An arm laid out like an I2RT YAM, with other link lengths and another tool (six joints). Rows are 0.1 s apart.
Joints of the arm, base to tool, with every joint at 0 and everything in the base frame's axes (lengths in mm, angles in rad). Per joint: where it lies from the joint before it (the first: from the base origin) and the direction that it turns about. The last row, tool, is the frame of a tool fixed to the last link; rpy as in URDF.
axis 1: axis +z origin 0 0 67.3
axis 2: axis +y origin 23 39 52.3
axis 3: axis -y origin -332.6 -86.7 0
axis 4: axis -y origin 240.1 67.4 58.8
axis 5: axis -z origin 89.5 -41 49
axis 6: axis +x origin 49.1 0 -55.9
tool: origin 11 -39 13 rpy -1.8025 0.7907 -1.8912
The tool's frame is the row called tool.
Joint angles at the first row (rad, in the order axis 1, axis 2, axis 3, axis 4, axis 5, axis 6):
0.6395 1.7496 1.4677 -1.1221 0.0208 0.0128
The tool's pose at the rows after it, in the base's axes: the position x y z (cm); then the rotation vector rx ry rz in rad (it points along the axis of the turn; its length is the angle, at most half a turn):
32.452 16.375 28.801 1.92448 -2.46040 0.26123
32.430 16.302 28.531 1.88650 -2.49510 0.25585
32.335 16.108 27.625 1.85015 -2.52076 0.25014
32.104 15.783 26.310 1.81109 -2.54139 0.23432
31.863 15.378 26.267 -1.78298 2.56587 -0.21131
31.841 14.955 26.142 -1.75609 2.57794 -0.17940
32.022 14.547 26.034 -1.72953 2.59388 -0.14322
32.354 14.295 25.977 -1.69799 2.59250 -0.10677
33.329 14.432 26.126 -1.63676 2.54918 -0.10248
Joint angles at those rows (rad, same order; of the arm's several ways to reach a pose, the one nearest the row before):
0.6396 1.7496 1.4567 -1.1088 0.0235 0.0498
0.6395 1.7496 1.4456 -1.0920 0.0254 0.0822
0.6376 1.7496 1.4094 -1.0557 0.0265 0.1089
0.6338 1.7493 1.3575 -1.0100 0.0212 0.1349
0.6270 1.7294 1.3311 -0.9798 0.0097 0.1524
0.6144 1.7210 1.3182 -0.9665 -0.0090 0.1616
0.5980 1.7199 1.3155 -0.9600 -0.0311 0.1692
0.5827 1.7176 1.3113 -0.9371 -0.0536 0.1742
0.5709 1.7164 1.3052 -0.8616 -0.0544 0.1783

